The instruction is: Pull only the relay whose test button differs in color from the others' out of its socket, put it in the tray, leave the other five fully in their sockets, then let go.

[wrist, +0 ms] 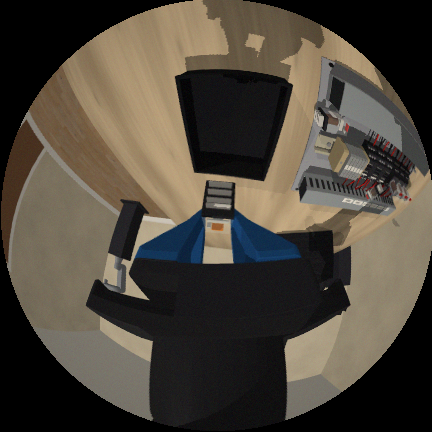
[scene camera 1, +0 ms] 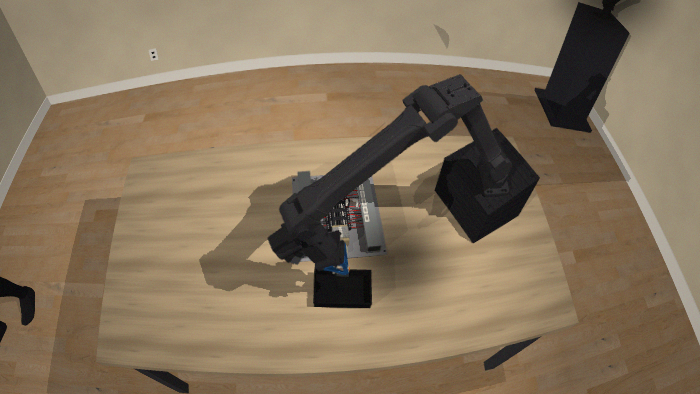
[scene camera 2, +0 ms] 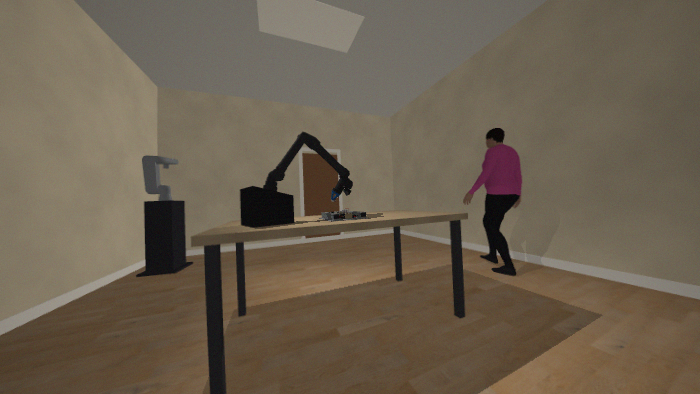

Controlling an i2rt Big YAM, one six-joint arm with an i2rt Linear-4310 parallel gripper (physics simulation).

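Frame: origin at the arm's base, x ahead, y left, z up, level; millimetres.
Seen in the pictures: gripper, between the fingertips: (wrist: 217, 214) (scene camera 1: 346, 270) (scene camera 2: 331, 200); arm's base, origin of its link: (scene camera 1: 493, 179) (scene camera 2: 269, 193).
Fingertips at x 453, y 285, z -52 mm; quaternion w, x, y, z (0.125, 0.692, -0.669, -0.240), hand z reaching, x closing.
Offsets run from my fingertips to a thing's middle. "spot": to the spot under its first point.
My gripper (scene camera 1: 341, 272) (scene camera 2: 334, 198) (wrist: 217, 214) is shut on a relay @(dx +13, dy -1, dz -1 mm) (wrist: 219, 198). It is a small black-and-grey block with an orange button on its pale top, upright between the blue fingertips. The fingers hang above the near edge of the black tray @(dx +5, dy +1, dz -120 mm) (scene camera 1: 368, 288) (wrist: 190, 120); no relay shows inside the tray. The grey panel @(spot: dx -41, dy -141, dz -134 mm) (scene camera 1: 358, 249) (wrist: 308, 156) with wired sockets lies beside the tray. In the wrist view one relay @(dx +56, dy -120, dz -120 mm) (wrist: 327, 120) lies loose near the panel's end, and another @(dx -21, dy -290, dz -105 mm) (wrist: 375, 192) leans by the slotted duct. The arm hides much of the panel in the first scene view, and the other relays are too small to judge.
A beige end block @(dx +15, dy -175, dz -108 mm) (wrist: 342, 156) and grey terminals stand on the panel. The slotted duct @(dx -66, dy -280, dz -114 mm) (wrist: 345, 197) runs along it. The arm's black base box (scene camera 1: 487, 200) (scene camera 2: 267, 206) stands on the table (scene camera 1: 200, 330) (scene camera 2: 420, 220). A person in pink (scene camera 2: 503, 170) stands beyond the table.
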